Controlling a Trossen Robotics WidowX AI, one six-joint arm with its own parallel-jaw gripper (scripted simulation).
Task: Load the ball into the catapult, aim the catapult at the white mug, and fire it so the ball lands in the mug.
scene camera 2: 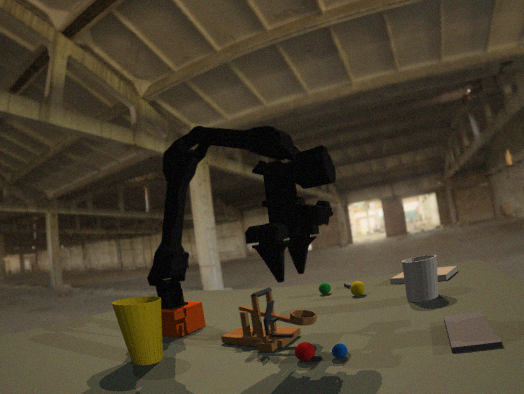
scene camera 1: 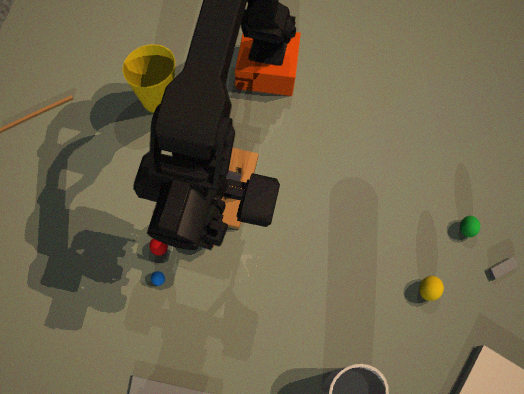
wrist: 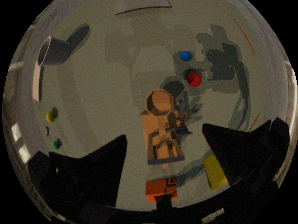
Labels:
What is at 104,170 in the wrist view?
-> My gripper.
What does my gripper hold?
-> Nothing.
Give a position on a wooden catapult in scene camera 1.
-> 243,163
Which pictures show the wooden catapult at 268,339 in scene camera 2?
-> Scene camera 2, scene camera 1 and the wrist view: all of them.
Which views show my gripper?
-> Scene camera 2, scene camera 1 and the wrist view: all of them.

